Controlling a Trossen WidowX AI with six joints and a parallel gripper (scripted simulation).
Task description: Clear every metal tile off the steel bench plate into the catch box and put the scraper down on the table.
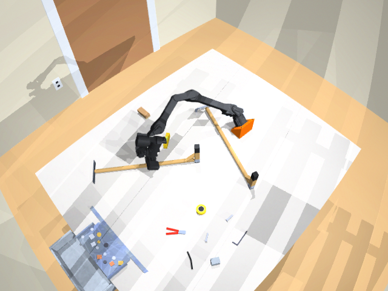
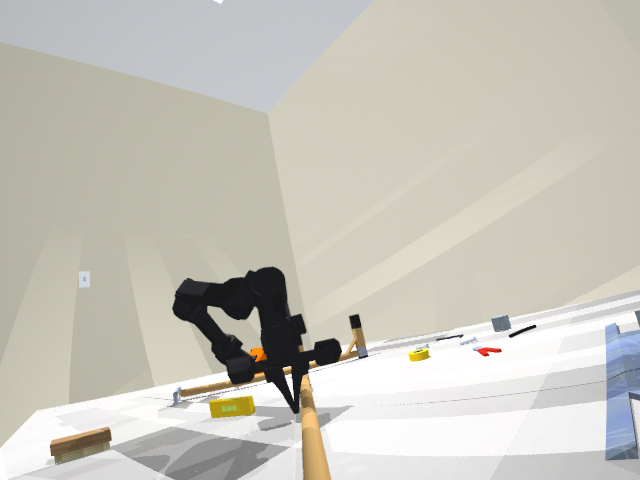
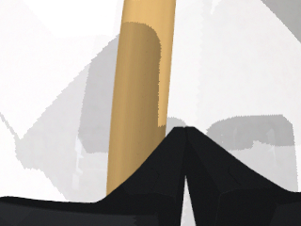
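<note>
Now: the long scraper 2 cm ahead of my gripper tip, 1 cm to the left of it and 5 cm above it. The rest, counted from my gripper tip: wooden brush block 20 cm behind, 29 cm to the right; yellow tape roll 4 cm behind, 40 cm to the left; yellow level 17 cm behind, 4 cm to the right, 1 cm above.
</note>
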